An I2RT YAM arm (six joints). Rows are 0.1 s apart.
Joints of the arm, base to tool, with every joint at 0 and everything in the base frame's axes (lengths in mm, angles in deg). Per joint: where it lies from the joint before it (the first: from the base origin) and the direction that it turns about. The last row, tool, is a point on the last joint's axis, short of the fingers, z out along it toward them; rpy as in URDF.
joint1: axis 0 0 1 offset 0 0 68
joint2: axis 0 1 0 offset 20 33.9 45.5
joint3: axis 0 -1 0 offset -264 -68.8 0
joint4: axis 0 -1 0 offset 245 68.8 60
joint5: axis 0 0 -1 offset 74 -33.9 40.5
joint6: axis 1 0 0 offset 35.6 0 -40.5
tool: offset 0 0 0 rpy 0 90 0
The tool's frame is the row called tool.
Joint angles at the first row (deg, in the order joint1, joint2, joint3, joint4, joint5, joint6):
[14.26, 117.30, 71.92, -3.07, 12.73, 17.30]
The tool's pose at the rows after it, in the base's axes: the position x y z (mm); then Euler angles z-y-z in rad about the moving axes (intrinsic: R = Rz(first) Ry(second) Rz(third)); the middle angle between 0 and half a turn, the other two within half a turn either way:
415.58, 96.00, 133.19, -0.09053, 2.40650, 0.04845
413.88, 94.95, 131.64, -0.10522, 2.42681, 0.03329
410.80, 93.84, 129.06, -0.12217, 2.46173, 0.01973
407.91, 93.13, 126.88, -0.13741, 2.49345, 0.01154
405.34, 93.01, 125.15, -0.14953, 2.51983, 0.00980
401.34, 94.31, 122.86, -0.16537, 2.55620, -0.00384
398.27, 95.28, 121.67, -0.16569, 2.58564, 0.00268
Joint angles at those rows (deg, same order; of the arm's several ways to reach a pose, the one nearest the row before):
[14.06, 117.29, 71.92, -4.14, 12.78, 17.30]
[14.00, 117.30, 71.92, -5.43, 12.97, 17.30]
[13.96, 117.29, 71.90, -7.55, 12.99, 17.72]
[13.96, 117.30, 71.90, -9.50, 12.97, 18.37]
[14.02, 117.30, 71.90, -11.12, 12.93, 19.25]
[14.33, 117.30, 71.90, -13.37, 12.88, 19.97]
[14.52, 117.23, 71.92, -15.11, 12.40, 20.88]

